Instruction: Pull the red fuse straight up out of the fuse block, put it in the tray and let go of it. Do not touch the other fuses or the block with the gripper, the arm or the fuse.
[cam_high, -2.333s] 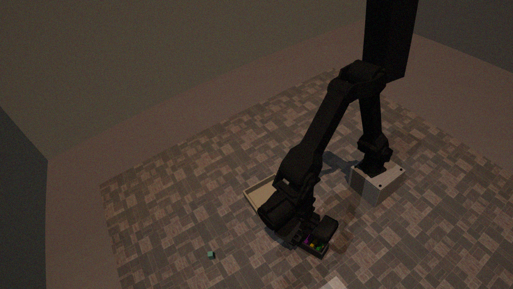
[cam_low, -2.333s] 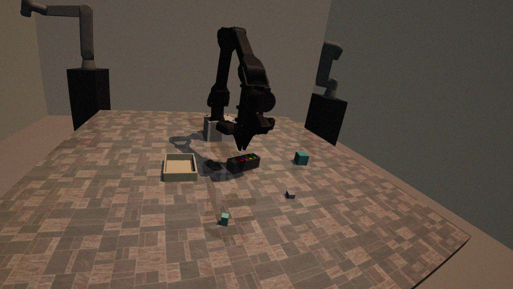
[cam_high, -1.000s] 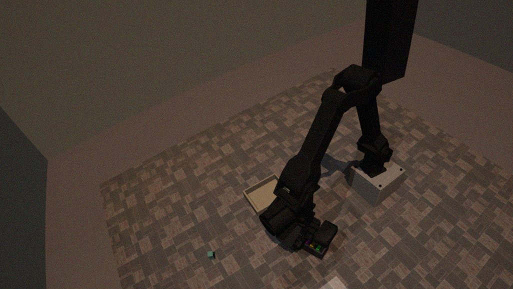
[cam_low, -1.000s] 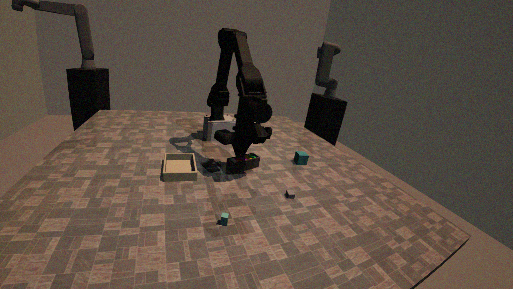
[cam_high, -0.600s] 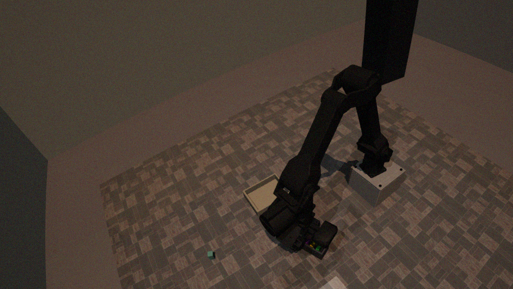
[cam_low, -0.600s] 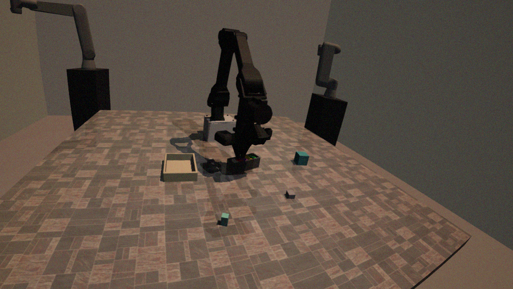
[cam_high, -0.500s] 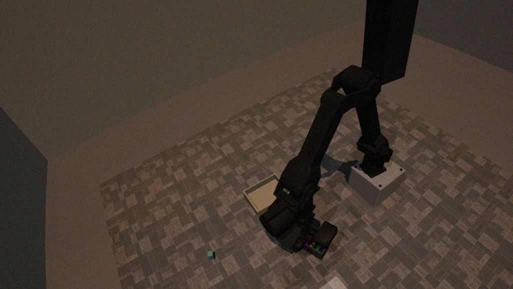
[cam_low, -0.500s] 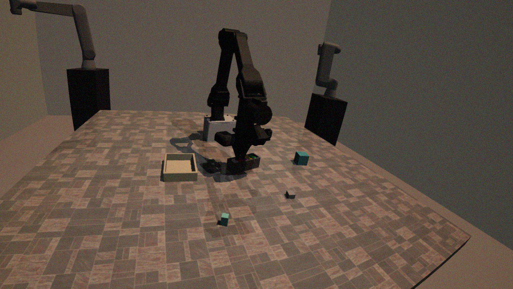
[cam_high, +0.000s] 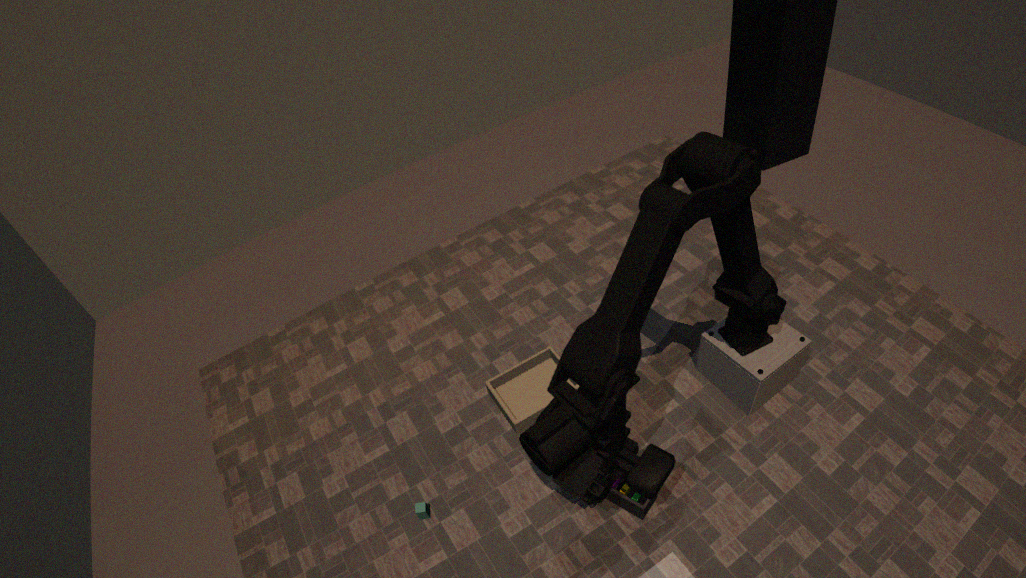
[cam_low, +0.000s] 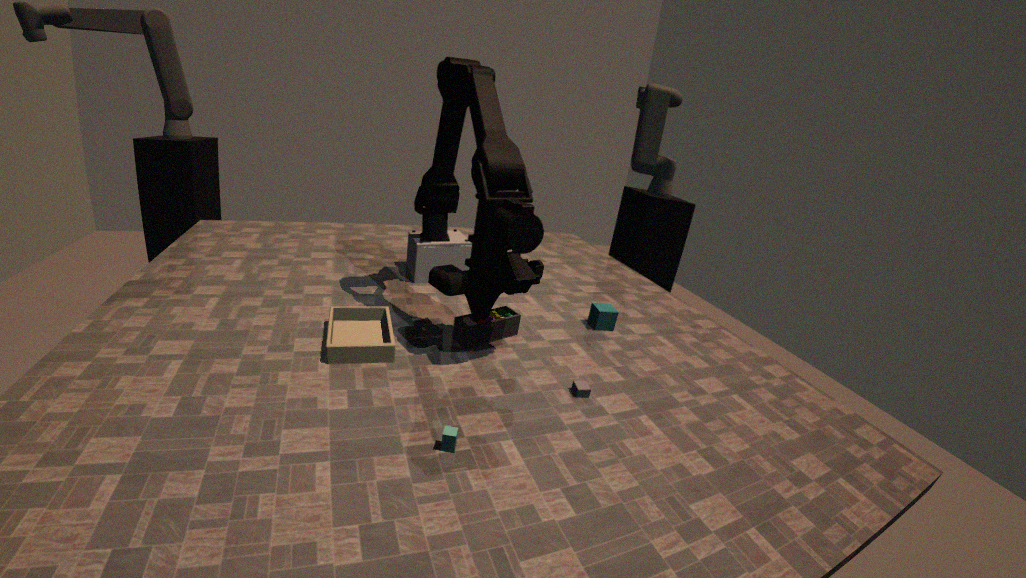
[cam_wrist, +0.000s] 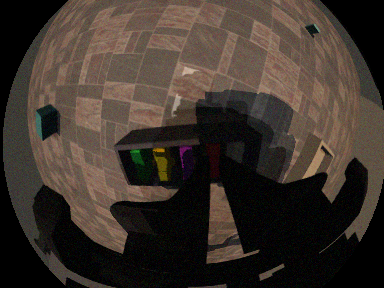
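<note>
Now: the beige tray 30 mm ahead of my gripper tip, 200 mm to the right of it and 30 mm below it. From my gripper tip the other things lie so: teal cube 70 mm behind, 270 mm to the left, 10 mm below; then red fuse 10 mm below.
</note>
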